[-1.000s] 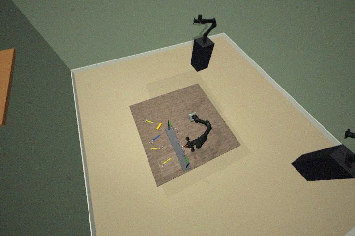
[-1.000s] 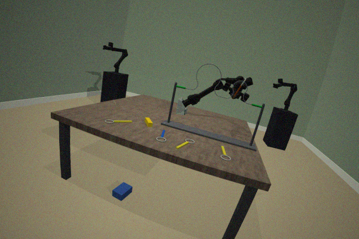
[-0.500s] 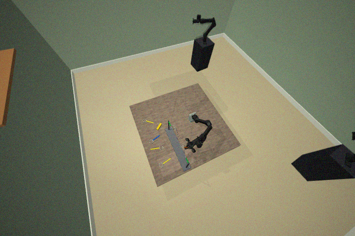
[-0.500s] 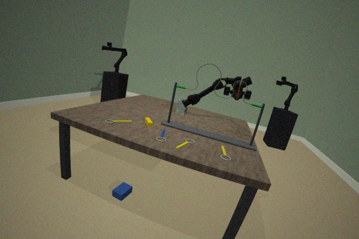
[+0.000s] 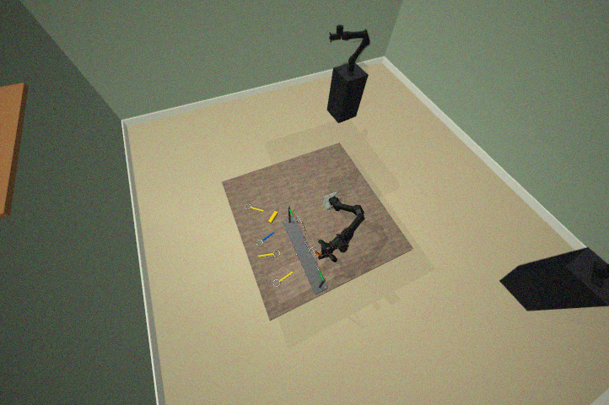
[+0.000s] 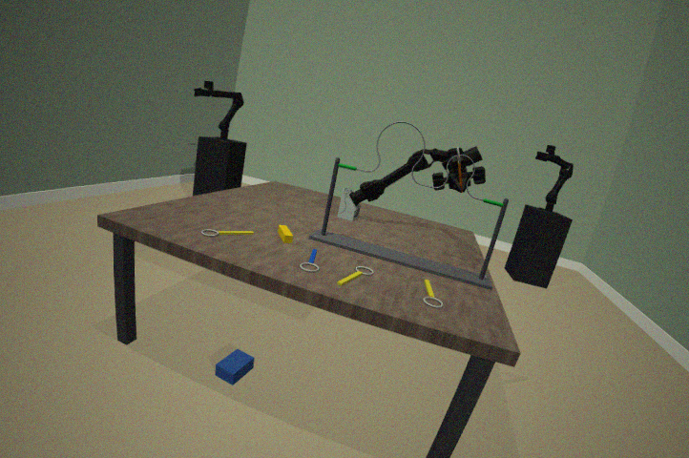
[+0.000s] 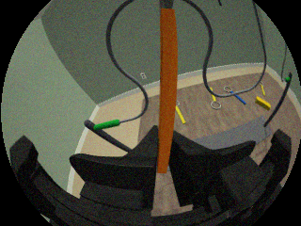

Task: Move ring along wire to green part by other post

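My gripper tip is 80 mm below the orange-handled ring, 30 mm to the left of it and 10 mm short of it. Round my gripper tip: blue block 760 mm below, 620 mm to the right, 260 mm ahead; then yellow block 560 mm to the right, 270 mm below, 100 mm ahead; then blue-handled ring 410 mm to the right, 280 mm below, 260 mm ahead.
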